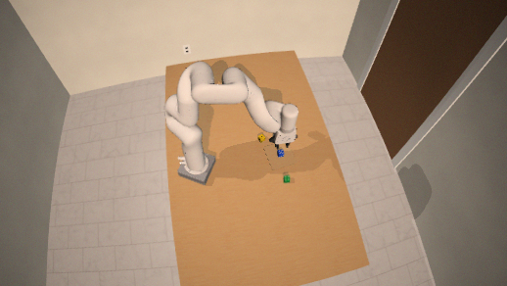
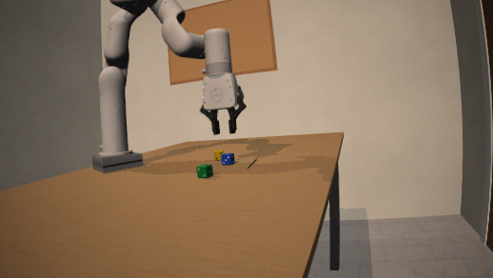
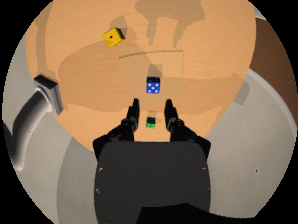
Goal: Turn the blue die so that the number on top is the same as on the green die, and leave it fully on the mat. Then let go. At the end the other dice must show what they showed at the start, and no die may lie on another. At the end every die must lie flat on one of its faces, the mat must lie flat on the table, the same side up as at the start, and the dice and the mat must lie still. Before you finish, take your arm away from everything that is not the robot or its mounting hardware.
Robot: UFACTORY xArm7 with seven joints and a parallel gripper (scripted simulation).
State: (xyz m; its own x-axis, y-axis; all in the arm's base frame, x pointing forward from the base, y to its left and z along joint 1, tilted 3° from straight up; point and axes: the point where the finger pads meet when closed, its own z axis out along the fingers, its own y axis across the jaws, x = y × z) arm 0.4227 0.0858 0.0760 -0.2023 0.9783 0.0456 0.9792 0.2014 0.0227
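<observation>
Now: the blue die 90 mm below my hand. From my hand the other things lie so: green die (150 mm to the right, 100 mm below, 30 mm ahead); then yellow die (100 mm below, 100 mm behind, 90 mm to the left).
</observation>
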